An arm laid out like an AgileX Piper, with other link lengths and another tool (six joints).
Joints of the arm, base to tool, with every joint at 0 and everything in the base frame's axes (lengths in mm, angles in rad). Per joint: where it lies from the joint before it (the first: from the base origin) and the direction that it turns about. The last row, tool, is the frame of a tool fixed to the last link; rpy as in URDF.
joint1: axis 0 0 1 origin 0 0 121.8
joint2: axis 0 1 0 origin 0 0 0
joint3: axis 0 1 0 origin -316.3 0 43.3
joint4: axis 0.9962 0 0.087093 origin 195.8 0 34.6
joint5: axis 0 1 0 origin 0 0 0
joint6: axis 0.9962 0 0.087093 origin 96.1 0 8.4
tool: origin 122 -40 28.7 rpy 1.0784 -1.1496 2.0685
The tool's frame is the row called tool.
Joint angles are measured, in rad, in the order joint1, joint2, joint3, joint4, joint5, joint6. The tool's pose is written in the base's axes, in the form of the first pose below.
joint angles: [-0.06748, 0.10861, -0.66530, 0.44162, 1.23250, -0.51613]
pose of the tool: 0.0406 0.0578 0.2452 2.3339 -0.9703 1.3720
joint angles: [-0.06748, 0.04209, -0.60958, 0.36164, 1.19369, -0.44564]
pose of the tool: 0.0400 0.0391 0.2303 2.2982 -0.9755 1.3076
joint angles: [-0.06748, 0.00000, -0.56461, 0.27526, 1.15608, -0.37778]
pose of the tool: 0.0410 0.0193 0.2192 2.2735 -0.9742 1.2350
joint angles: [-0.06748, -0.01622, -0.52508, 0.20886, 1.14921, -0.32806]
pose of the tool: 0.0411 0.0050 0.2047 2.3141 -0.9564 1.1373
